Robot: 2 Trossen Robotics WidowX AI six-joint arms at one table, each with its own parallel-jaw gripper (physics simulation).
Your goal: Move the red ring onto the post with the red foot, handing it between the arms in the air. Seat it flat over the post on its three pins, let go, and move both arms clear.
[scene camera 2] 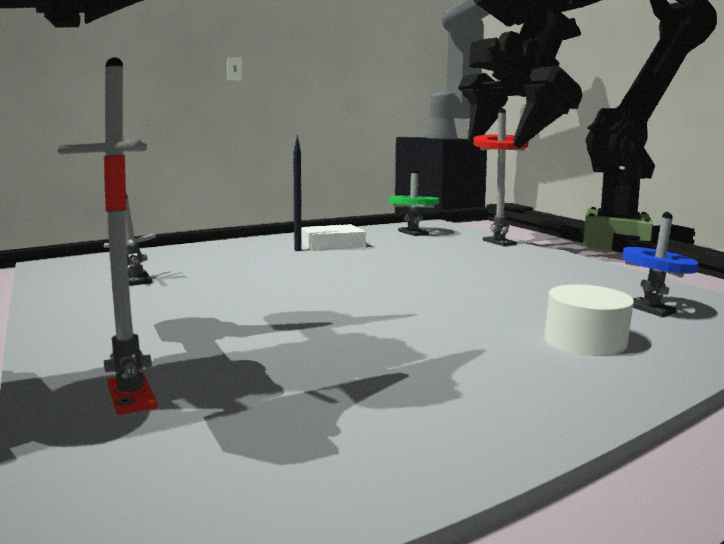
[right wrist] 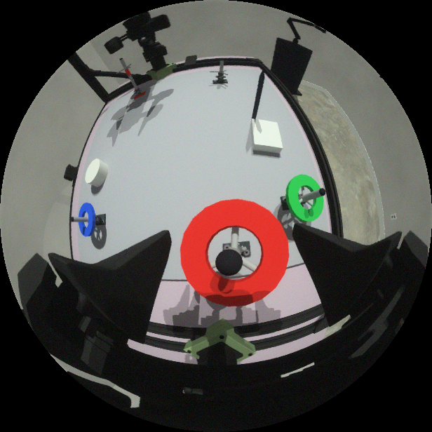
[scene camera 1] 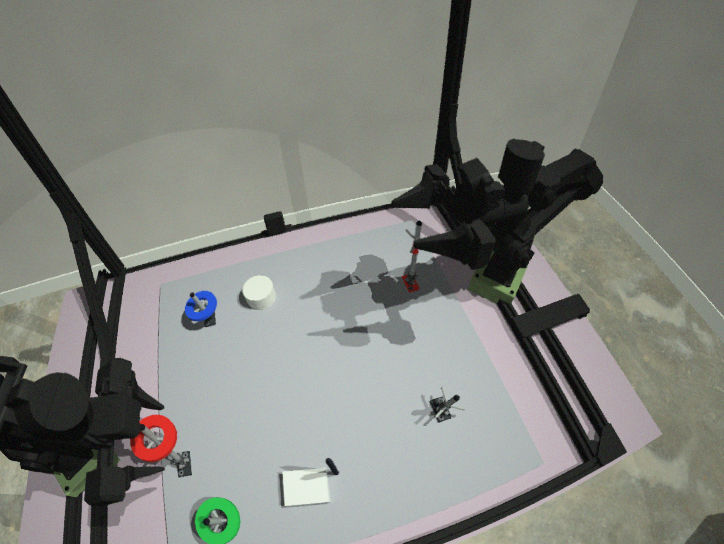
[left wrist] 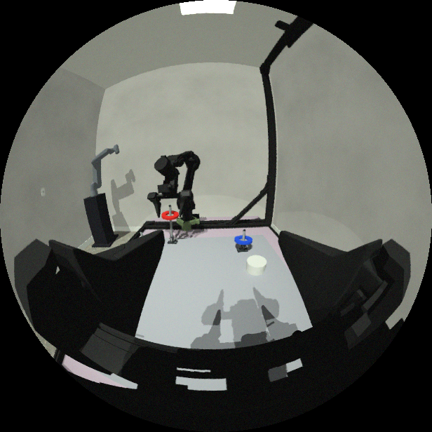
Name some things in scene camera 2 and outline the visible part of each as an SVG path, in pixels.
The left gripper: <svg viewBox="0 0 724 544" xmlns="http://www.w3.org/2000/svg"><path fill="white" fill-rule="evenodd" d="M0 9L36 8L36 12L44 13L44 17L56 28L79 27L79 13L85 13L85 24L143 0L0 0Z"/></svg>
The right gripper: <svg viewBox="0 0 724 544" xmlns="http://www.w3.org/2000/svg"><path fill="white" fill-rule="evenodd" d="M550 42L534 34L524 33L519 35L519 33L508 31L502 33L499 39L496 37L486 38L471 43L469 66L494 71L492 76L501 81L493 80L486 73L463 76L459 90L463 92L463 95L468 98L470 103L468 143L474 145L474 137L484 135L498 119L498 110L506 105L508 96L526 97L526 106L513 140L513 145L517 148L521 148L560 116L568 114L569 109L578 109L582 99L581 86L559 66L560 63L555 59L557 51Z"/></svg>
